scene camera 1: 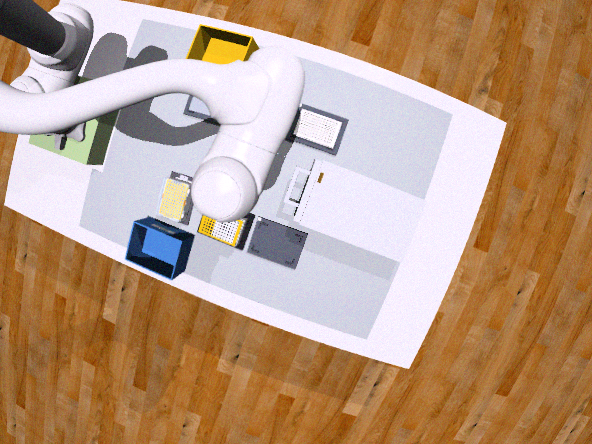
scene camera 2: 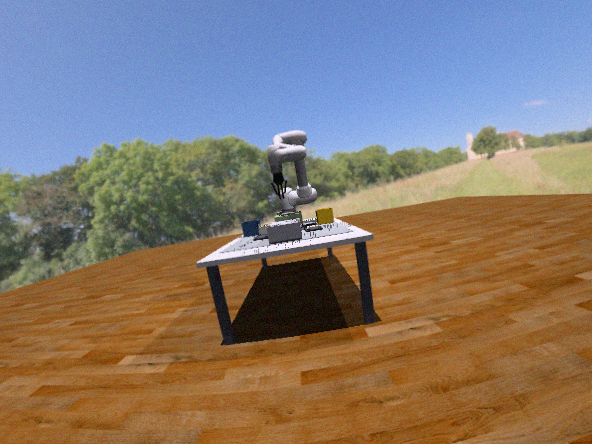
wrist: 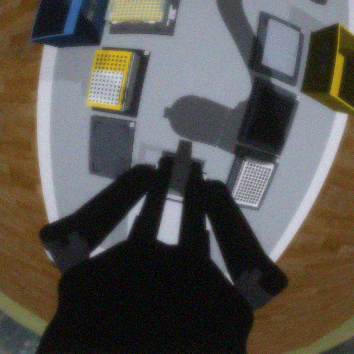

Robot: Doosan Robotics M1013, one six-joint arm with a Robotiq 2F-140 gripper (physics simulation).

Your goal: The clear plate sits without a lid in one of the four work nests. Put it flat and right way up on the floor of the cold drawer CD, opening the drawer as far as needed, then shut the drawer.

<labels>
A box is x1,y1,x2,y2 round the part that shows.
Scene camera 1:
yellow-and-white rack: [198,216,247,245]
white plate: [293,109,341,147]
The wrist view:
my gripper: [34,139,287,353]
yellow-and-white rack: [86,50,139,110]
black plate: [248,87,293,147]
white plate: [230,155,273,205]
smooth bluish plate: [260,18,298,75]
</labels>
